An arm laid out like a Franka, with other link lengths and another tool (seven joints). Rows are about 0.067 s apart.
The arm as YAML. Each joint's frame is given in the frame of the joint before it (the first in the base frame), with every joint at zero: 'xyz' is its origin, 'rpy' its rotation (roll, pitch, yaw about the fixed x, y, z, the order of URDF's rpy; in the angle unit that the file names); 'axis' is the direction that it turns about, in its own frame. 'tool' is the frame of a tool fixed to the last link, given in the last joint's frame.
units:
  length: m
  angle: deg
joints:
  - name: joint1
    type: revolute
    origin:
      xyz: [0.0, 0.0, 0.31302]
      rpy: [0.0, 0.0, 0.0]
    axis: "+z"
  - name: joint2
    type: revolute
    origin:
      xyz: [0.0, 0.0, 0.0]
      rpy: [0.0, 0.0, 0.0]
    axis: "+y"
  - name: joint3
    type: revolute
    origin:
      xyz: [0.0, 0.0, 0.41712]
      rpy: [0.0, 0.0, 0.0]
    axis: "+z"
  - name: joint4
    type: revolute
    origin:
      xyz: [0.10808, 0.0, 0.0]
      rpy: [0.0, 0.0, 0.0]
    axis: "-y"
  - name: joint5
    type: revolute
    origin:
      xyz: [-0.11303, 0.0, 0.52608]
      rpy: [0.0, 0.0, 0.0]
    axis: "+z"
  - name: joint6
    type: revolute
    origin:
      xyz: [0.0, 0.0, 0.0]
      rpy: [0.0, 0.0, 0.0]
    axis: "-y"
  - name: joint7
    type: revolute
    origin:
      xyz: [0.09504, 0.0, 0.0]
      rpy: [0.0, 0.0, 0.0]
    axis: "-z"
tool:
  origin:
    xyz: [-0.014, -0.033, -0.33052]
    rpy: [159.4, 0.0, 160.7]
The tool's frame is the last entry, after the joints.
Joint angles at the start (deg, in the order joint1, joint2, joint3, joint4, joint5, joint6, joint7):
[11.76 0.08 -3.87 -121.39 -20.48 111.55 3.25]
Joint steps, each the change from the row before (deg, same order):
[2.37 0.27 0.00 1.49 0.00 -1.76 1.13]
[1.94 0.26 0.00 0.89 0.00 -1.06 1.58]
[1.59 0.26 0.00 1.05 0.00 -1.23 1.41]
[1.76 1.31 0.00 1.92 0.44 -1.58 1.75]
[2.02 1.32 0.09 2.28 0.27 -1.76 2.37]
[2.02 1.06 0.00 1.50 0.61 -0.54 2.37]
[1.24 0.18 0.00 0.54 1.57 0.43 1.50]
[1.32 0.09 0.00 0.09 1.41 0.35 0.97]
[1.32 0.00 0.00 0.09 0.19 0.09 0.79]
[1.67 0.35 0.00 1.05 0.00 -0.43 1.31]
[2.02 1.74 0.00 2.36 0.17 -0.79 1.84]
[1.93 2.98 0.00 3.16 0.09 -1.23 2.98]
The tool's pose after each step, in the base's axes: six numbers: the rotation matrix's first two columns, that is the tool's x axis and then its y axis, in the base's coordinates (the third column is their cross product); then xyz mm. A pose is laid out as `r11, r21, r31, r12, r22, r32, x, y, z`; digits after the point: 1 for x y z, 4 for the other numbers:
-0.9938, 0.0922, 0.0617, 0.0920, 0.9957, -0.0068, 666.5, -10.8, 248.0
-0.9943, 0.0901, 0.0568, 0.0895, 0.9959, -0.0135, 666.7, 10.9, 253.4
-0.9944, 0.0921, 0.0525, 0.0912, 0.9956, -0.0205, 666.8, 28.5, 260.4
-0.9932, 0.1020, 0.0555, 0.1007, 0.9946, -0.0266, 669.0, 50.8, 262.8
-0.9921, 0.1152, 0.0500, 0.1135, 0.9929, -0.0353, 671.6, 77.3, 268.8
-0.9914, 0.1255, 0.0382, 0.1243, 0.9917, -0.0314, 673.0, 105.9, 269.4
-0.9901, 0.1372, 0.0285, 0.1372, 0.9905, -0.0035, 671.6, 129.9, 269.2
-0.9899, 0.1388, 0.0287, 0.1393, 0.9901, 0.0187, 666.4, 152.7, 266.4
-0.9913, 0.1298, 0.0231, 0.1303, 0.9912, 0.0227, 662.8, 169.4, 266.9
-0.9922, 0.1241, 0.0106, 0.1243, 0.9920, 0.0239, 661.9, 190.9, 272.6
-0.9923, 0.1237, 0.0014, 0.1237, 0.9921, 0.0216, 664.4, 220.3, 273.8
-0.9895, 0.1443, -0.0047, 0.1443, 0.9895, 0.0079, 667.8, 249.9, 267.1

